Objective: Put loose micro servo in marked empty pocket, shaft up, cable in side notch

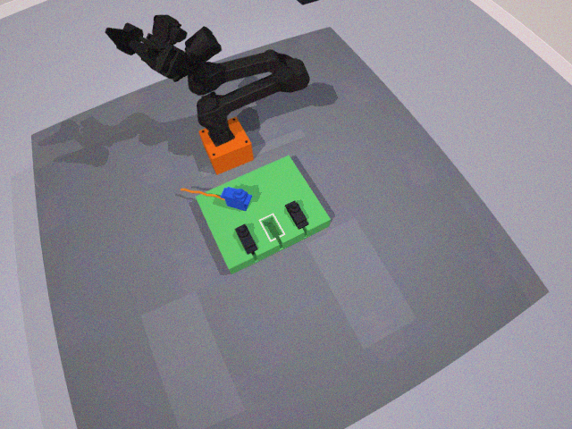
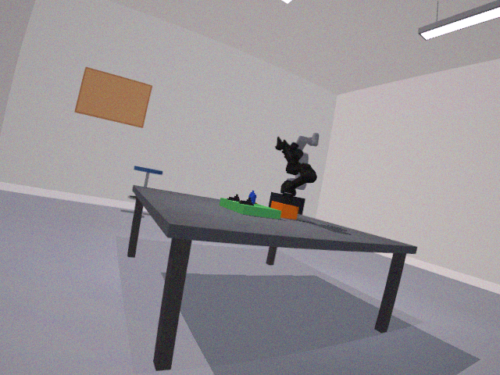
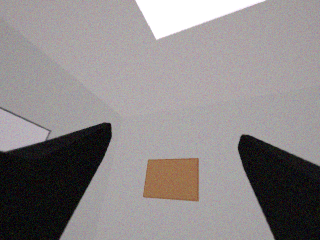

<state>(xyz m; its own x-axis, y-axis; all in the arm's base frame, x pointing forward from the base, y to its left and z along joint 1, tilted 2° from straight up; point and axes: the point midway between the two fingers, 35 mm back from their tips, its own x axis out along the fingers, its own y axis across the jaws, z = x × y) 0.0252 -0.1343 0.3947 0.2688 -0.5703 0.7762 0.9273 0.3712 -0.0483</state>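
The green deck is 480 mm below my gripper tip, 200 mm ahead of it and 150 mm to the left of it.
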